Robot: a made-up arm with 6 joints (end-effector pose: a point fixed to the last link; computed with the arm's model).
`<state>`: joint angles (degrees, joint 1 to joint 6).
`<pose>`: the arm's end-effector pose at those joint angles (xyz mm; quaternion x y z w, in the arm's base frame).
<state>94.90 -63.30 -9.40 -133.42 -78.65 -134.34</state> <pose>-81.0 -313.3 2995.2 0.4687 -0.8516 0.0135 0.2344</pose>
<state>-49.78 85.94 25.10 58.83 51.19 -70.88</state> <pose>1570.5 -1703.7 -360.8 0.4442 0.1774 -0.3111 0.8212</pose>
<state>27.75 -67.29 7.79 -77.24 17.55 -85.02</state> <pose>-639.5 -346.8 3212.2 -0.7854 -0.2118 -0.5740 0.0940</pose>
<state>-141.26 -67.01 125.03 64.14 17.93 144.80</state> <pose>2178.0 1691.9 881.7 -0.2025 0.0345 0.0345 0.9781</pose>
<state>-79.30 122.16 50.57 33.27 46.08 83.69</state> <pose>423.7 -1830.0 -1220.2 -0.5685 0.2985 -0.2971 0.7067</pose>
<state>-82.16 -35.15 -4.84 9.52 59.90 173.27</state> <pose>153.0 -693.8 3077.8 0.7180 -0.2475 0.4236 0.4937</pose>
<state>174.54 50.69 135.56 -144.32 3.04 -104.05</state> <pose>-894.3 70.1 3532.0 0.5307 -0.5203 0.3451 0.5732</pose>
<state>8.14 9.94 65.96 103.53 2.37 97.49</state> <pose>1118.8 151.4 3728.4 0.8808 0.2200 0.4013 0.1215</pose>
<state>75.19 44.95 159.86 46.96 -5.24 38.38</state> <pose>54.7 -18.8 3366.3 0.2892 -0.7042 -0.2402 0.6024</pose>
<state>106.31 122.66 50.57 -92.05 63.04 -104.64</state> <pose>-352.3 1731.4 -1257.1 0.8005 0.4033 -0.2607 0.3587</pose>
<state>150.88 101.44 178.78 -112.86 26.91 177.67</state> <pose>-1209.7 748.4 2522.0 0.4391 -0.2849 0.5298 0.6673</pose>
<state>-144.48 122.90 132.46 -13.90 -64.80 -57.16</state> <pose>-2145.3 -1583.2 609.0 -0.6083 0.3162 0.7108 0.1575</pose>
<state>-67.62 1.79 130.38 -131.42 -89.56 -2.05</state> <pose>-271.3 1098.5 3219.3 -0.1975 0.0297 0.3281 0.9233</pose>
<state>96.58 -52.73 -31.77 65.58 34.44 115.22</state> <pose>-138.1 679.9 2517.8 -0.2173 -0.9526 -0.1494 0.1517</pose>
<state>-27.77 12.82 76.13 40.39 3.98 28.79</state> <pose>858.2 -465.3 3811.9 -0.4431 -0.5128 -0.4942 0.5446</pose>
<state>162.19 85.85 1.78 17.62 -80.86 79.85</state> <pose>-1312.4 494.5 -563.5 0.8049 0.1992 -0.2571 0.4964</pose>
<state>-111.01 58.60 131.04 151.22 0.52 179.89</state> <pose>-518.4 -1308.1 3361.9 -0.1992 -0.6322 -0.5871 0.4647</pose>
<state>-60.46 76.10 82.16 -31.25 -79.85 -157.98</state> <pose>1499.2 -2387.2 1463.0 -0.7855 0.0213 0.3743 0.4924</pose>
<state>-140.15 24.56 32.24 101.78 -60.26 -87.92</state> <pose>-1760.8 -1249.2 2490.9 0.1776 0.1039 0.9109 0.3578</pose>
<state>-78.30 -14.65 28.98 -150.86 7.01 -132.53</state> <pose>204.2 -890.0 3508.8 -0.5850 -0.0347 -0.7155 0.3802</pose>
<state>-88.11 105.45 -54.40 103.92 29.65 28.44</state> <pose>69.5 411.5 -123.3 0.3008 0.3195 0.2454 0.8644</pose>
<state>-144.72 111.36 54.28 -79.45 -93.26 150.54</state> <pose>-1642.4 -1392.8 -700.4 0.0795 -0.0481 -0.5515 0.8290</pose>
